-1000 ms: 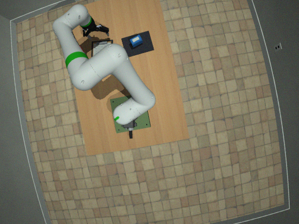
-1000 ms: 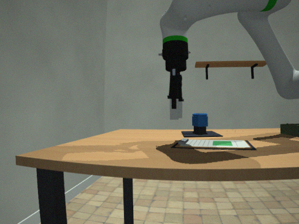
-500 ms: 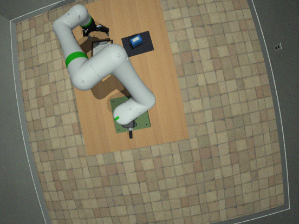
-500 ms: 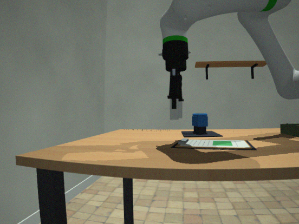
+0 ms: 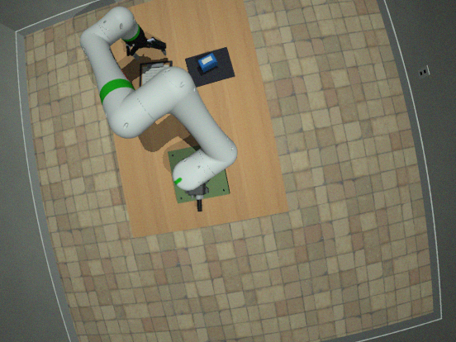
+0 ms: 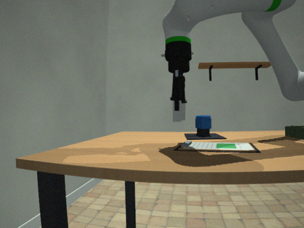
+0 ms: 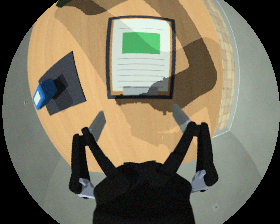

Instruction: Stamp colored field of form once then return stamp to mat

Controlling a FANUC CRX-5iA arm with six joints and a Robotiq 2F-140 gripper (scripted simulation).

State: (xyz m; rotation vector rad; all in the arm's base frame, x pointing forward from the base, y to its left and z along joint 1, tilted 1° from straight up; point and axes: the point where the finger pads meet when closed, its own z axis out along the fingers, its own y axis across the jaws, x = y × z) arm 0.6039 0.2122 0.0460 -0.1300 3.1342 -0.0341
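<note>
Now: hand 290 mm to the left of the blue stamp, 60 mm past it and 40 mm above it. From my hand the other things lie so: form (110 mm behind, 90 mm below, 10 mm to the left); then dark mat (290 mm to the right, 90 mm below, 60 mm behind).
</note>
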